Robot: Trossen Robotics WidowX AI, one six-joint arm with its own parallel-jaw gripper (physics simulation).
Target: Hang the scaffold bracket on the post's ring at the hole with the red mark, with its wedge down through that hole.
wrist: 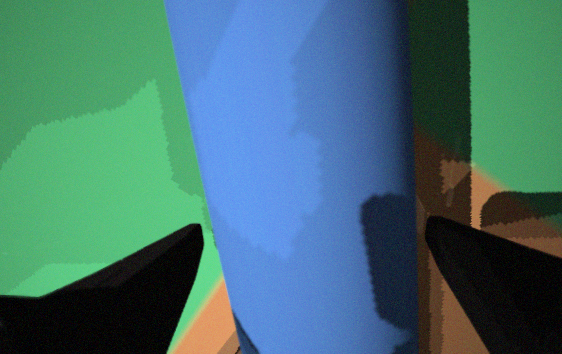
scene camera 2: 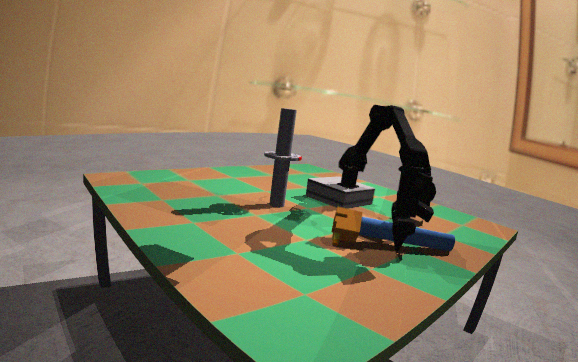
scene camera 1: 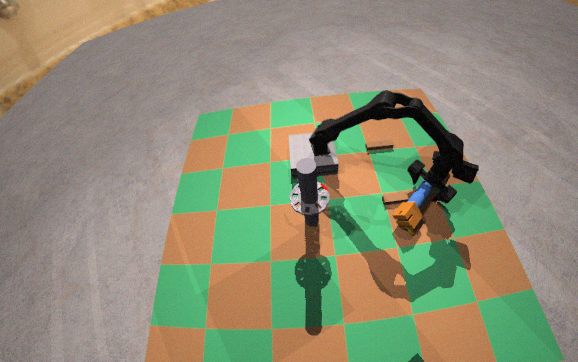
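Note:
The scaffold bracket (scene camera 1: 407,215) (scene camera 2: 347,226) lies on its side low at the table, with an orange slotted head and a long blue tube (scene camera 1: 421,194) (scene camera 2: 435,240) (wrist: 300,125). A small yellow piece (scene camera 2: 338,238) shows under the head. My gripper (scene camera 1: 432,183) (scene camera 2: 402,236) (wrist: 313,230) is open and astride the blue tube, one finger on each side; in the wrist view gaps show beside both fingertips. The grey post (scene camera 1: 310,190) (scene camera 2: 286,132) stands upright with a pale holed ring (scene camera 1: 292,198) (scene camera 2: 270,155) around it. The red mark (scene camera 1: 324,187) (scene camera 2: 300,158) is on the ring's arm-base side.
The arm's grey base (scene camera 1: 300,147) (scene camera 2: 320,189) stands close behind the post. One brown bar (scene camera 1: 380,147) lies right of the base; another brown bar (scene camera 1: 394,200) lies beside the bracket. The checkered table (scene camera 1: 240,295) (scene camera 2: 260,285) has its edge beyond the bracket's tube end.

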